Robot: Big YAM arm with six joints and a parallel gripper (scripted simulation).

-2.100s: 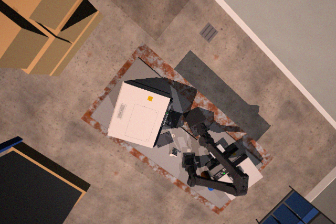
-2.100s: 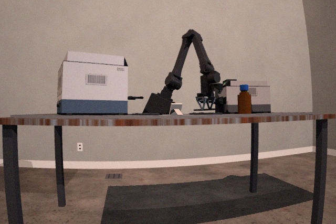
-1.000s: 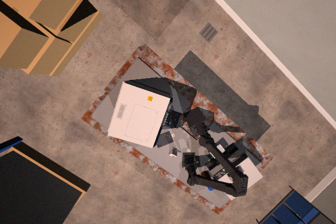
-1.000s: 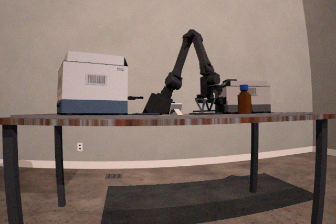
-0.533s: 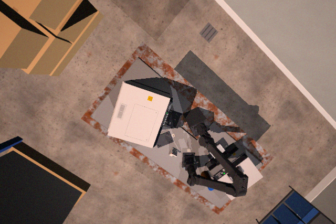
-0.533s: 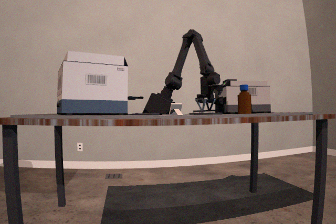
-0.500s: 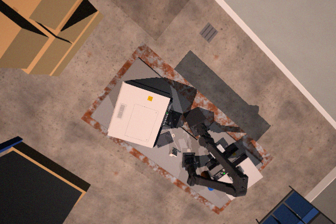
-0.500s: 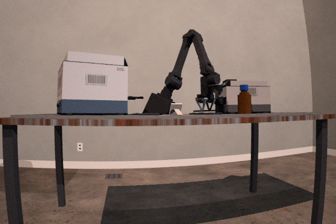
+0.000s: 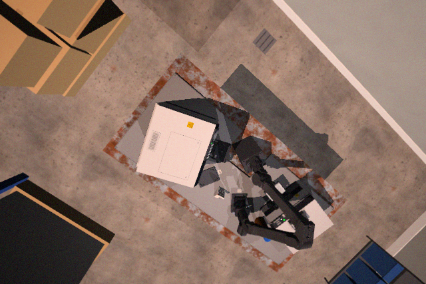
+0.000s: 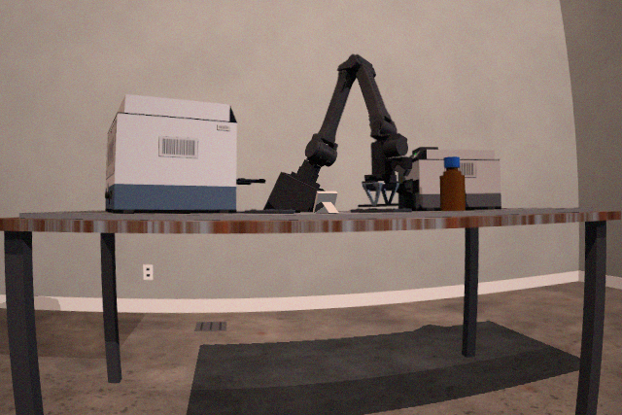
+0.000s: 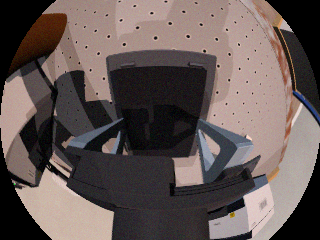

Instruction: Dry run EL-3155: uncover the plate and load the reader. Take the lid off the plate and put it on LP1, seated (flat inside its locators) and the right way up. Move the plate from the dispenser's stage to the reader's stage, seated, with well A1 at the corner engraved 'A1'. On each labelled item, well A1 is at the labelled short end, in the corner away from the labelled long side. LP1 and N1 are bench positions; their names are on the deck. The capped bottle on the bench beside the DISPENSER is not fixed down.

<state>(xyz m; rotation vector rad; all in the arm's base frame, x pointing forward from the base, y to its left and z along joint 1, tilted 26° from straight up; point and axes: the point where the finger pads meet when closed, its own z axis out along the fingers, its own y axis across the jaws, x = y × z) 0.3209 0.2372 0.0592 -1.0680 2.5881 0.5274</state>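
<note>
The plate lid is 10 mm below my hand. Also, from my hand: brown capped bottle 250 mm to the left, 80 mm above, 20 mm behind; then white well plate 290 mm behind, 70 mm above, 60 mm to the left.
</note>
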